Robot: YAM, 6 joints.
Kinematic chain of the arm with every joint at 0, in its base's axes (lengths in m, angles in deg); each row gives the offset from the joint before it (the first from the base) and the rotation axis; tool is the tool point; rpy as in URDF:
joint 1: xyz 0 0 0.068 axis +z
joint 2: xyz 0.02 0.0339 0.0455 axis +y
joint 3: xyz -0.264 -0.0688 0 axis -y
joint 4: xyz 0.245 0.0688 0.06 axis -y
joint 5: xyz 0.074 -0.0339 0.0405 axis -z
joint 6: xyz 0.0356 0 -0.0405 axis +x
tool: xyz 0 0 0 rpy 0 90 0
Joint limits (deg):
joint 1: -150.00..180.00
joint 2: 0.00..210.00
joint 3: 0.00..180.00
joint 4: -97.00..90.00
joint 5: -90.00..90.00
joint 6: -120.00..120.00
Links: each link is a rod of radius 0.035 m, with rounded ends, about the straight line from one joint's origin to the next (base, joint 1, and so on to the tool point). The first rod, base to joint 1, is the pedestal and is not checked.
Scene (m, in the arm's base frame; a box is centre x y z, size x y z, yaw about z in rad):
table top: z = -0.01
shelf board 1: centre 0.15 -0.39 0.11 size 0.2 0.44 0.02 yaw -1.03
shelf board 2: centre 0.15 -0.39 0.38 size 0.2 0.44 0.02 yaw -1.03
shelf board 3: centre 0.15 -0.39 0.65 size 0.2 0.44 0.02 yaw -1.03
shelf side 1: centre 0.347 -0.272 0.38 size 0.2 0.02 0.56 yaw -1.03
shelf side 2: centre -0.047 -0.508 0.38 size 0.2 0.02 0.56 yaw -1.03
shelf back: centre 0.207 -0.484 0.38 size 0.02 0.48 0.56 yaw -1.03
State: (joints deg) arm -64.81 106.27 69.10 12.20 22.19 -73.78
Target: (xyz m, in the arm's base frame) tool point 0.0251 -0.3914 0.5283
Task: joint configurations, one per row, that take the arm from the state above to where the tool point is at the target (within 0.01 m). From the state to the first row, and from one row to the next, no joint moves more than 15 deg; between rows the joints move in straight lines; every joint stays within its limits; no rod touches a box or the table.
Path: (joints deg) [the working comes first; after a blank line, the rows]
Joints at the target: -84.49 100.60 110.10 21.77 20.77 -73.78
Straight joint move there: touches shelf board 2.

1: -66.00 94.70 60.03 6.94 23.45 -73.78
2: -67.18 83.13 50.97 1.67 24.71 -73.78
3: -68.37 71.56 41.90 -3.59 25.96 -73.78
4: -69.56 59.99 32.83 -8.85 27.22 -73.78
5: -76.66 63.49 46.25 -2.85 26.73 -73.78
6: -83.77 66.99 59.68 3.16 26.24 -73.78
7: -90.87 70.50 73.10 9.16 25.75 -73.78
8: -97.98 74.00 86.52 15.17 25.26 -73.78
9: -91.23 87.30 98.31 18.47 23.01 -73.78
10: -84.49 100.60 110.10 21.77 20.77 -73.78

